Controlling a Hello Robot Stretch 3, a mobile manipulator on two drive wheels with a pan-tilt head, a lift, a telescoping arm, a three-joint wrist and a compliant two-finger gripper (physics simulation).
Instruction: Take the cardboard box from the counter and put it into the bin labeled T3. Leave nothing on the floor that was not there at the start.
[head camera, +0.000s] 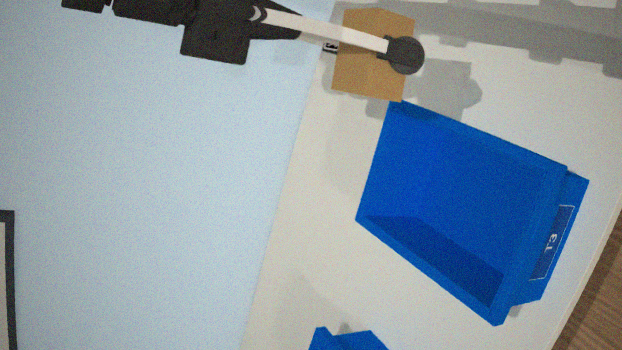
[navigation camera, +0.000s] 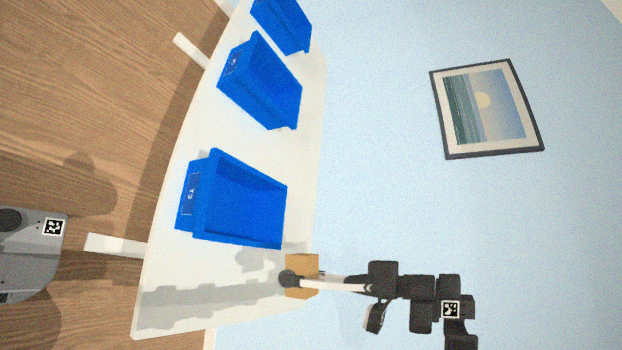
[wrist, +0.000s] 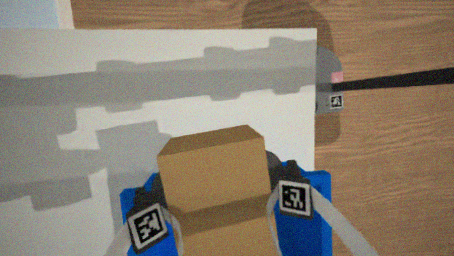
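Where they show: gripper, fingertip midpoint: (head camera: 396, 56) (navigation camera: 289, 275); robot's base, origin of the base link: (navigation camera: 6, 218).
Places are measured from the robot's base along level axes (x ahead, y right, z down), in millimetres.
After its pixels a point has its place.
The cardboard box (head camera: 365, 80) @(z -1017, x 13, y 424 mm) (navigation camera: 301, 262) @(z -1006, x 14, y 422 mm) (wrist: 215, 175) is brown and held in the air over the white table's end. My gripper (head camera: 370, 55) @(z -961, x -22, y 452 mm) (navigation camera: 305, 275) (wrist: 219, 176) @(z -961, x -22, y 452 mm) is shut on it, with one finger on each side. The blue bin labeled T3 (head camera: 520, 280) @(z -828, x 182, y 298 mm) (navigation camera: 204, 200) @(z -839, x 123, y 296 mm) stands on the table beside the held box; its inside looks empty. In the head view the box's lower corner meets the bin's corner in the picture. In the wrist view a blue bin (wrist: 305, 235) shows below and behind the box, partly hidden, its label not visible.
The white table (head camera: 310, 175) @(z -721, x 243, y 935 mm) (navigation camera: 170, 260) @(z -721, x -19, y 304 mm) (wrist: 225, 112) carries another blue bin (head camera: 350, 342) @(z -784, x 454, y 588 mm) (navigation camera: 260, 85) @(z -723, x 605, y 527 mm) and a farther one (navigation camera: 285, 25) @(z -822, x 867, y 497 mm). A framed picture (navigation camera: 437, 110) @(z -1359, x 698, y 1102 mm) hangs on the pale blue wall. My grey base (navigation camera: 30, 250) @(z -160, x -86, y 81 mm) (wrist: 327, 70) stands on the wooden floor beside the table.
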